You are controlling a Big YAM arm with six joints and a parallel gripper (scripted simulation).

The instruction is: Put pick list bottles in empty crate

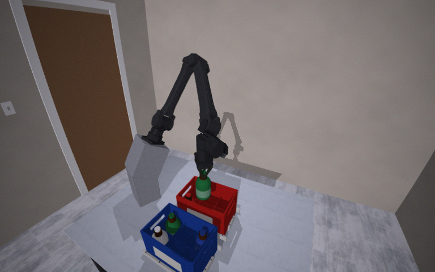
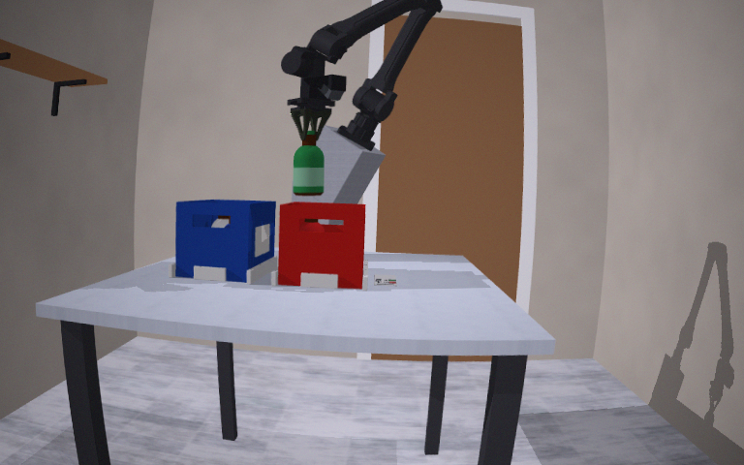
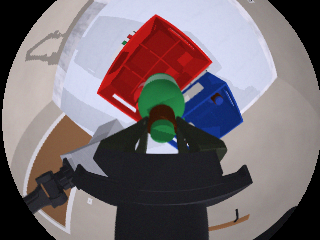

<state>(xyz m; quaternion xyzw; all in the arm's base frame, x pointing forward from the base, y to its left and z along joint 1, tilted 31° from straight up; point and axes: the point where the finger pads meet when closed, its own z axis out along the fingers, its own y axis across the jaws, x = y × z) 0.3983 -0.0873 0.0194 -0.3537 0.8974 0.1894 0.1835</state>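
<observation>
The red crate lies 250 mm below my hand, 50 mm to the left of it and 10 mm behind it. From my hand the other things lie so: blue crate 250 mm below, 200 mm to the right; red-label bottle 250 mm below, 100 mm behind; blue bottle 250 mm below, 150 mm to the right, 90 mm ahead.
</observation>
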